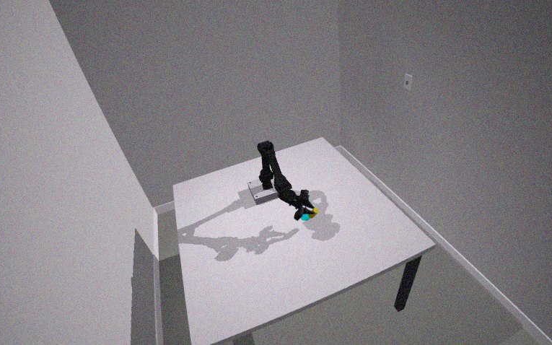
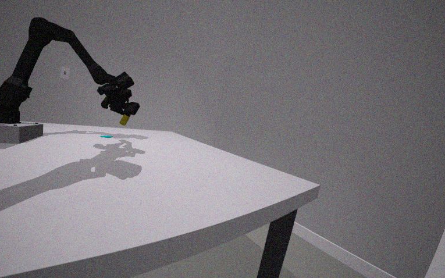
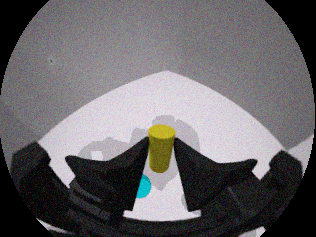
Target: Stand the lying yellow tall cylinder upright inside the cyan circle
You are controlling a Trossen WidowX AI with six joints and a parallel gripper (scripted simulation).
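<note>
The cyan circle lies 120 mm below my gripper tip, 80 mm behind it and 40 mm to the right of it. Round my gripper tip: yellow cylinder (20 mm below, 10 mm to the right, 10 mm behind).
</note>
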